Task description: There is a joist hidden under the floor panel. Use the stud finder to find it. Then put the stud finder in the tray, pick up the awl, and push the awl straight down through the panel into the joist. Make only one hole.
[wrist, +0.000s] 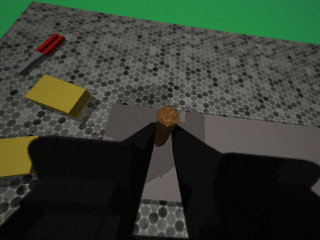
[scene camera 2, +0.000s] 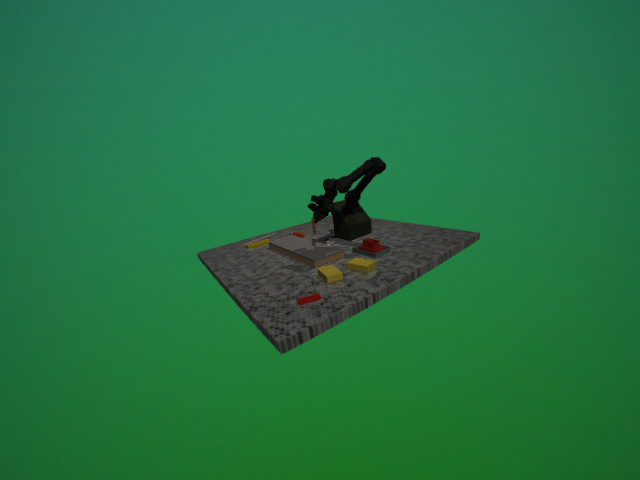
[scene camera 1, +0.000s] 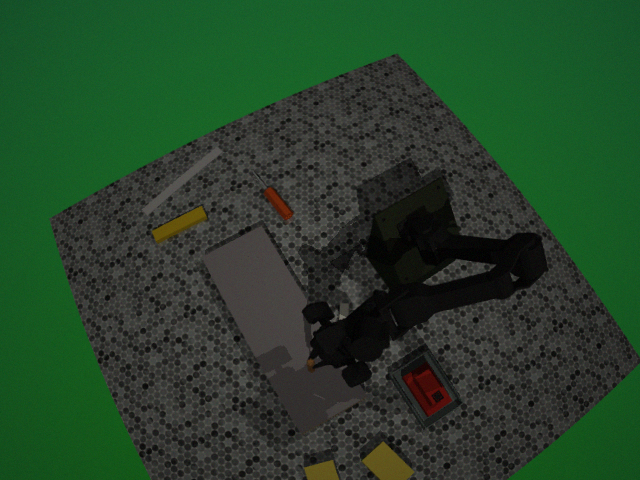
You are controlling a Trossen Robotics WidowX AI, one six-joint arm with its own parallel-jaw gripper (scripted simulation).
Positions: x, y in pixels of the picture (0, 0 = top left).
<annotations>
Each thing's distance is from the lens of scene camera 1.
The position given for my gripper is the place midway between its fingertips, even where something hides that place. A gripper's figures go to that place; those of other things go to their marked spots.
my gripper [scene camera 1: 311, 364]: 1.05 m
red stud finder [scene camera 1: 428, 391]: 1.20 m
white strip [scene camera 1: 199, 165]: 1.52 m
The marked spots on the red stud finder and the white strip are 0.91 m apart.
</annotations>
